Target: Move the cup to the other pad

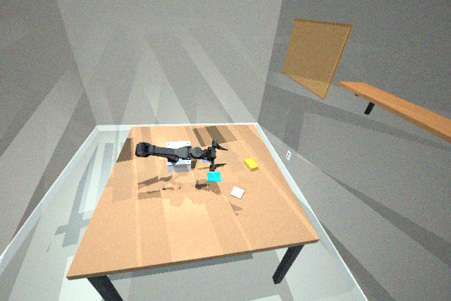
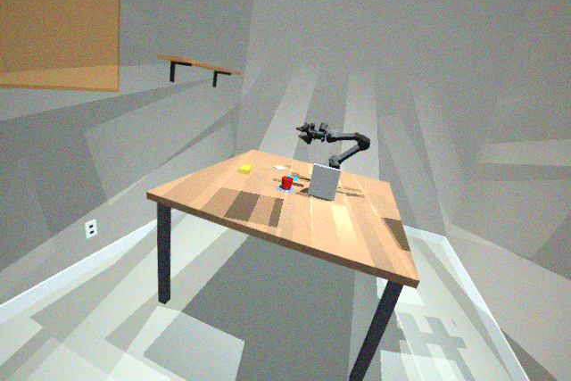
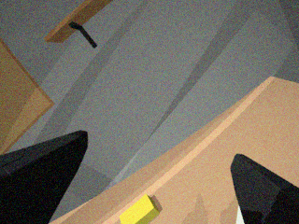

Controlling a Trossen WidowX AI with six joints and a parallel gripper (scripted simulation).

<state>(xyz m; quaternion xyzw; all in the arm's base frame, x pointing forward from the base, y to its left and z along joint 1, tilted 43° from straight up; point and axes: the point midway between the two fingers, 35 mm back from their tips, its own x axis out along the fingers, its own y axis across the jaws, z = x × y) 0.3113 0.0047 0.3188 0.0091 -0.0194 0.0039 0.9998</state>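
Right now the red cup is 12 cm behind my gripper tip, 35 cm to the left of it and 28 cm below it. Round my gripper tip: cyan pad (6 cm behind, 14 cm to the left, 33 cm below); then yellow block (25 cm ahead, 27 cm to the left, 30 cm below); then flat white tile (10 cm ahead, 1 cm to the right, 31 cm below).
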